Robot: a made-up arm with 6 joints. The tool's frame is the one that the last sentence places.
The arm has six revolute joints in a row. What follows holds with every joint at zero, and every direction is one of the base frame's. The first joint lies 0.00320 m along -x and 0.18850 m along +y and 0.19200 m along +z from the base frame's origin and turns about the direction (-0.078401, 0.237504, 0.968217), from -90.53 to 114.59 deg. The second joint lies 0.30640 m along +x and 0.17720 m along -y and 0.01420 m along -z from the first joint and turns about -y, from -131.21 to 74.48 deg. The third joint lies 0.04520 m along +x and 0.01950 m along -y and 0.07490 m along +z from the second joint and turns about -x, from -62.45 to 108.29 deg. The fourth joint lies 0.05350 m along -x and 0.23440 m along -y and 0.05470 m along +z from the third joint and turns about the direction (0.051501, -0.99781, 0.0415), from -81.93 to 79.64 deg. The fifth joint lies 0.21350 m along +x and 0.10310 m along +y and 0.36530 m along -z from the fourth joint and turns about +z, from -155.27 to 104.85 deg. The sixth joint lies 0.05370 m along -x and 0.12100 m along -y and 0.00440 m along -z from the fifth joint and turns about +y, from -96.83 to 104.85 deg. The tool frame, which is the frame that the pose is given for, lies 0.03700 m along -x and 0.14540 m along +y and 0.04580 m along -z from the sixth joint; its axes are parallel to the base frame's.
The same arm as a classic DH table. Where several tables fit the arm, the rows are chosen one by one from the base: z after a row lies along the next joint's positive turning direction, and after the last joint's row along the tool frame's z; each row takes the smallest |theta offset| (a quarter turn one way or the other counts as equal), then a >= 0, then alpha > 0; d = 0 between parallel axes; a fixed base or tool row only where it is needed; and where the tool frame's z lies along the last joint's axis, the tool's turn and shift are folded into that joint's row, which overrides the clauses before.
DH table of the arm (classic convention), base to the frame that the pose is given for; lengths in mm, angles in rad. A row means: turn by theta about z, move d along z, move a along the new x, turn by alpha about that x. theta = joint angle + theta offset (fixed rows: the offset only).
base (fixed): a 56; alpha -0.2528; d -504.8; theta0 0.3188
joint 1: a 304.3; alpha 1.8106; d 679.7; theta0 -0.3286
joint 2: a 74.9; alpha -1.5708; d 187.2; theta0 1.49
joint 3: a 44.9; alpha 1.6223; d 20.5; theta0 0.0416
joint 4: a 218.5; alpha -1.5293; d 144.7; theta0 -1.5687
joint 5: a -53.7; alpha -1.5708; d -365.9; theta0 -0.0516
joint 6: a -37; alpha 1.5708; d 24.4; theta0 0
tool (fixed): a 0; alpha 0; d -45.8; theta0 0
Joint limits (rad, base to tool): -1.58..2 -2.29..1.2999 -1.09..1.89 -1.4299..1.39 -2.71..1.83 -1.69..1.83

